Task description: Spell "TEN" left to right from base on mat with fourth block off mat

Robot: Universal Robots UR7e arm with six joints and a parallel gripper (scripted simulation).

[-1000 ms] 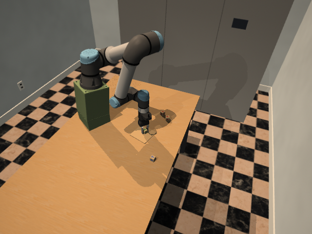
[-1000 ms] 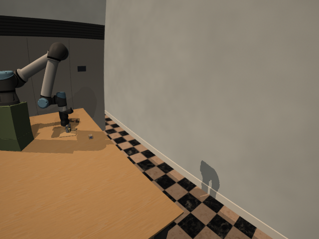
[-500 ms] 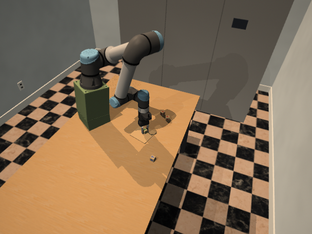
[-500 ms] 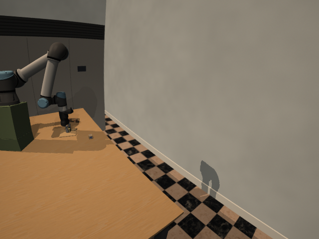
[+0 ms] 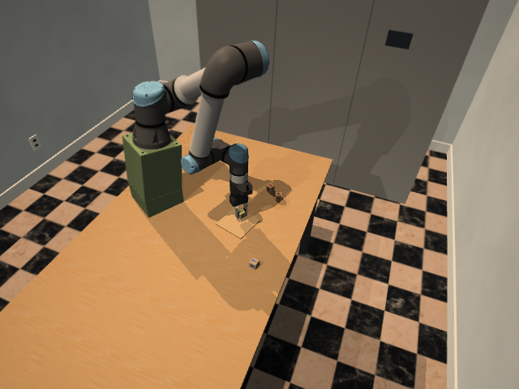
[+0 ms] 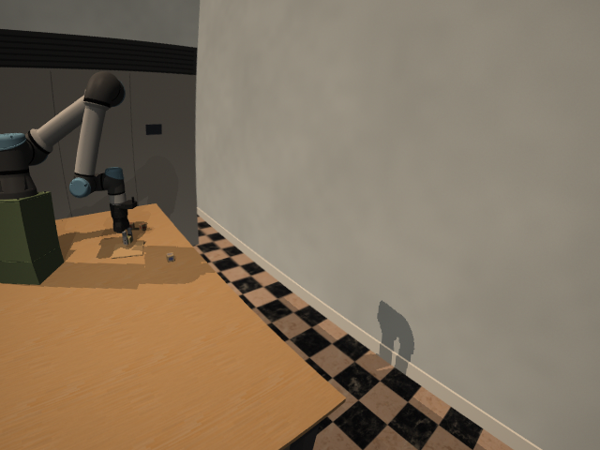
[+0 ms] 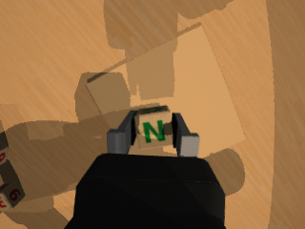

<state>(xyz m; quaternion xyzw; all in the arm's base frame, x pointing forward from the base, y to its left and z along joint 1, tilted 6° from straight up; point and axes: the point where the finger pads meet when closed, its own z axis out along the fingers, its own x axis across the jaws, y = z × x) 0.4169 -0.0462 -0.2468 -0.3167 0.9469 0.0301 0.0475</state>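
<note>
Right now the mat is 50 mm below my hand, 10 mm to the right of it and 10 mm behind it.
</note>
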